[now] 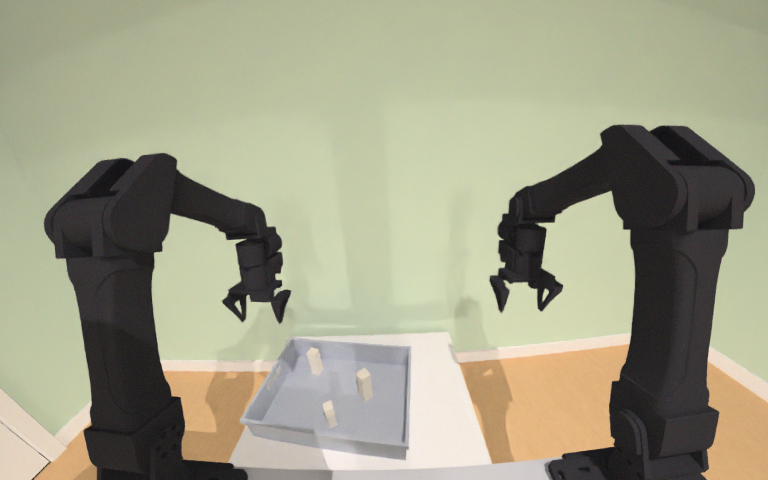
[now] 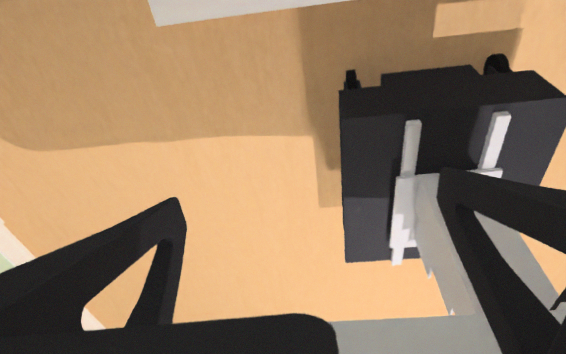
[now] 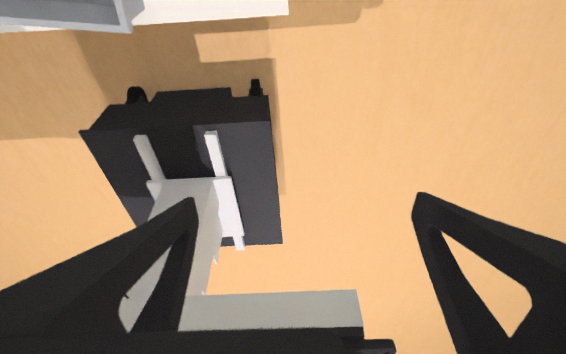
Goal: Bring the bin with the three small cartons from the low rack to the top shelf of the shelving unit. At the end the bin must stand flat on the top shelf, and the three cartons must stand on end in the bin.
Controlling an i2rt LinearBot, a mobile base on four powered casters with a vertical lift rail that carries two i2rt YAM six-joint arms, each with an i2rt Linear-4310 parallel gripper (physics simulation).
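Frame: origin at the left arm's base, x ahead, y left, z up, level; millimetres.
Seen in the pictures: left gripper, fingertip midpoint: (image 1: 262, 321) (image 2: 308, 197); right gripper, fingertip midpoint: (image 1: 520, 310) (image 3: 304, 206).
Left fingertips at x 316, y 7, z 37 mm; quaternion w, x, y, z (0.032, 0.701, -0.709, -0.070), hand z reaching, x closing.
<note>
A point is followed by its place in that frame.
The grey-blue bin (image 1: 317, 439) {z -486, x 301, y -40 mm} (image 3: 60, 15) {z -462, x 280, y -230 mm} stands on the left part of the white low rack (image 1: 441, 396) {z -553, x 481, y -511 mm} (image 2: 225, 10) {z -552, x 246, y 147 mm} (image 3: 215, 11) {z -552, x 250, y -482 mm}. Three small cream cartons stand on end in it: one carton (image 1: 314, 362) {z -464, x 600, y 47 mm} at the back left, one carton (image 1: 364, 384) {z -439, x 473, y -196 mm} at the right of the middle, one carton (image 1: 329, 414) {z -465, x 373, y -71 mm} nearer the front. My left gripper (image 1: 261, 321) {z 37, x 316, y 7 mm} (image 2: 308, 197) {z 37, x 316, y 7 mm} is open and empty, pointing down, higher than the bin and apart from it. My right gripper (image 1: 521, 310) {z 45, x 309, y -627 mm} (image 3: 304, 206) {z 45, x 309, y -627 mm} is open and empty, pointing down, farther right. The shelving unit does not show.
A green wall (image 1: 396, 169) {z 332, x 881, y -365 mm} rises behind the rack, with a white baseboard (image 1: 566, 346) {z -805, x 893, y -1449 mm} at its foot. The dark mobile base (image 2: 370, 220) {z -558, x -358, y -134 mm} (image 3: 255, 200) {z -558, x -310, y -493 mm} stands on the orange-brown floor (image 1: 543, 407) {z -857, x 565, y -1096 mm} (image 2: 225, 175) {z -857, x -386, y 347 mm} (image 3: 350, 125) {z -858, x -239, y -847 mm}, on the near side of the rack.
</note>
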